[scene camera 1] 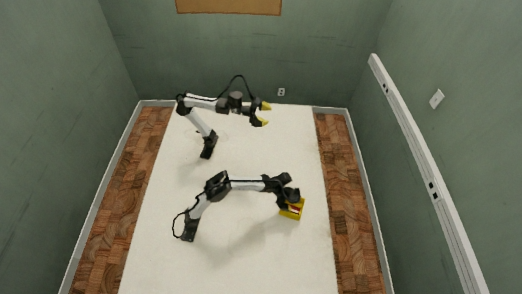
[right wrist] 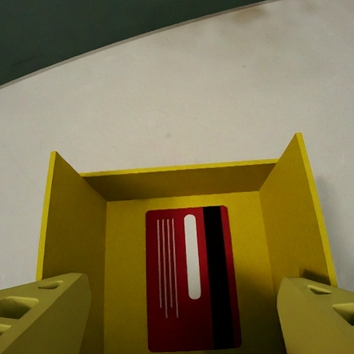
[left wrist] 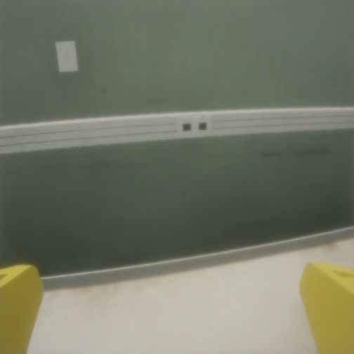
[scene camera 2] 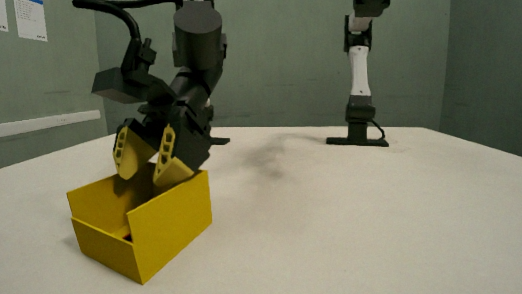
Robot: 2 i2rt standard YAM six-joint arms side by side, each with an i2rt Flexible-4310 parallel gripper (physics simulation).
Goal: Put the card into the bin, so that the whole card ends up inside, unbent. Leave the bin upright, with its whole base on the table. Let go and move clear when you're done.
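Where they show: left gripper, fingertip midpoint: [scene camera 1: 270, 115]; right gripper, fingertip midpoint: [scene camera 1: 293, 204] [scene camera 2: 138, 181]; left arm's base, origin of the base link: [scene camera 1: 209, 146] [scene camera 2: 356, 143]; right arm's base, origin of the base link: [scene camera 1: 192, 223].
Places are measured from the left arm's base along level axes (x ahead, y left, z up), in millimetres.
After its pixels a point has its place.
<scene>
The red card [right wrist: 170, 330] [scene camera 1: 295, 209] @[x 627, y -308, z 5 mm] lies on the floor of the yellow bin [right wrist: 75, 215] [scene camera 1: 291, 216] @[x 608, y -365, z 31 mm] [scene camera 2: 172, 225] @[x 618, y -257, z 38 mm]; in the right wrist view it looks flat and unbent, within the walls. A small dark part of the card [scene camera 2: 128, 238] @[x 616, y -332, z 3 mm] shows past the bin's low end in scene camera 2. The bin stands upright on the table. My right gripper [scene camera 2: 143, 176] @[x 602, y -310, z 77 mm] [right wrist: 183, 288] is open, its fingertips at the bin's opening, apart from each other and above the card, one close to a side wall. My left gripper [scene camera 1: 268, 114] @[x 385, y 0, z 397 mm] [left wrist: 170, 279] is open and empty, high over the far side.
The bin stands near the right edge of the white table [scene camera 1: 260, 250] @[x 480, y -577, z 0 mm] in scene camera 1, with wooden floor [scene camera 1: 352, 225] beyond that edge. The bin's tall side walls flank the right fingers. The left arm's base [scene camera 2: 357, 140] @[x 31, y -2, z 16 mm] stands at the back right of scene camera 2.
</scene>
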